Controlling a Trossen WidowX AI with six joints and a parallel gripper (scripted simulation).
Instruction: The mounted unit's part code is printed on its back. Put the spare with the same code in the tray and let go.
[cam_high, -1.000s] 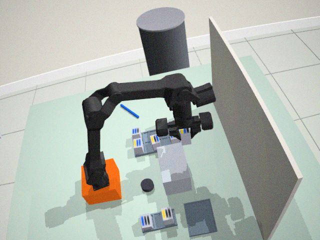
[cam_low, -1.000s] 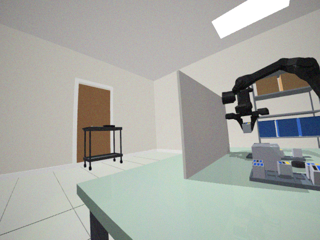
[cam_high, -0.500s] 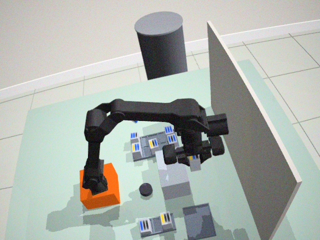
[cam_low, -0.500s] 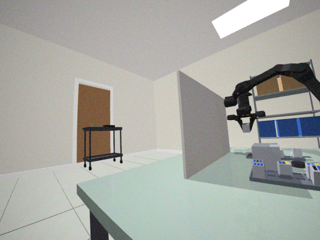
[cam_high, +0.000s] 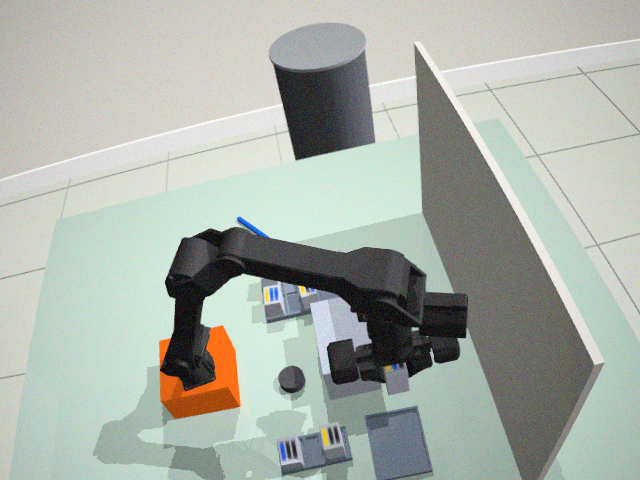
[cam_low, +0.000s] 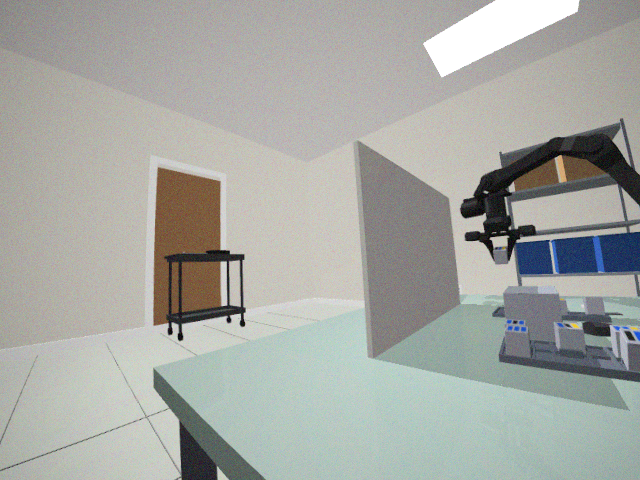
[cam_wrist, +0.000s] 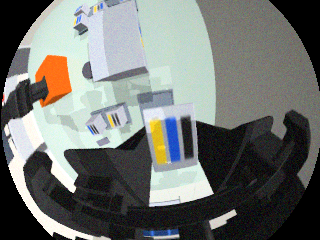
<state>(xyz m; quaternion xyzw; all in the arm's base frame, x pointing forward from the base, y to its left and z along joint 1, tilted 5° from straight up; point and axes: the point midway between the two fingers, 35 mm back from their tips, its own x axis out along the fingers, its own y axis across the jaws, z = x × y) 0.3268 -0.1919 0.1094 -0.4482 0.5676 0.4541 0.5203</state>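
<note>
My gripper tip is now 17 cm above the dark grey tray, 4 cm to the left of it and 2 cm past it. Also, from my gripper tip: holder: 16 cm below, 16 cm behind; then tall grey block: 17 cm to the left, 12 cm below, 4 cm behind; then grey spare: 3 cm above.
</note>
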